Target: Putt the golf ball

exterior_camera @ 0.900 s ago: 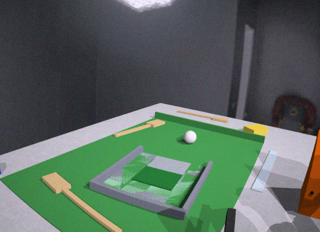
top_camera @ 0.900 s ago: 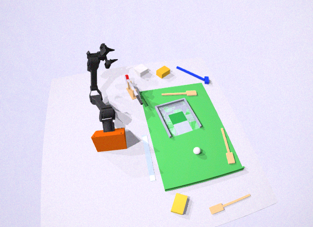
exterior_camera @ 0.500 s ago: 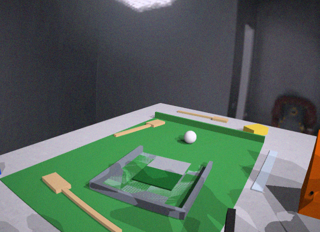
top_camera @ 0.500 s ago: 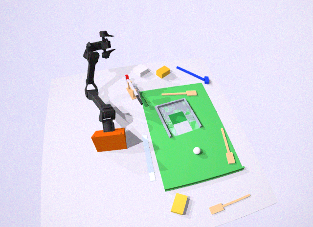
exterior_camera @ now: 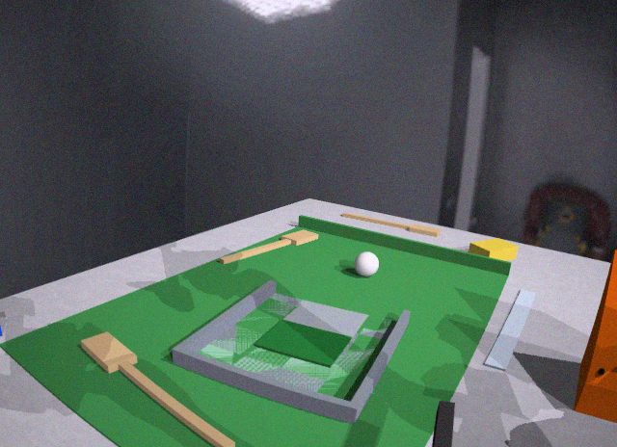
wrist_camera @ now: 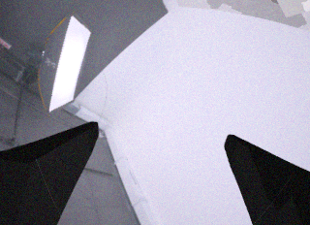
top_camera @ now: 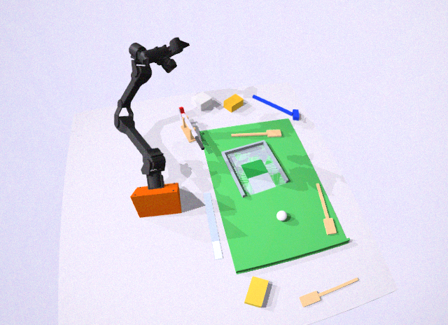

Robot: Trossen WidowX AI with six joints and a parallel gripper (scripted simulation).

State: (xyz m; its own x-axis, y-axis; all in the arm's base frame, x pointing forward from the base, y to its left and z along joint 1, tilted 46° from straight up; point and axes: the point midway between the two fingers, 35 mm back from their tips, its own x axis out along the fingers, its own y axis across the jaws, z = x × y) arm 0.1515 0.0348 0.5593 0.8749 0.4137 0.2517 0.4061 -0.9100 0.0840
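The pale strip lies 620 mm to the right of my gripper tip, 420 mm below it and 20 mm behind it. Also, from my gripper tip: tan block (390 mm below, 100 mm to the right, 10 mm behind); blue putter (490 mm ahead, 410 mm below, 30 mm to the right); white golf ball (660 mm to the right, 400 mm below, 250 mm ahead).
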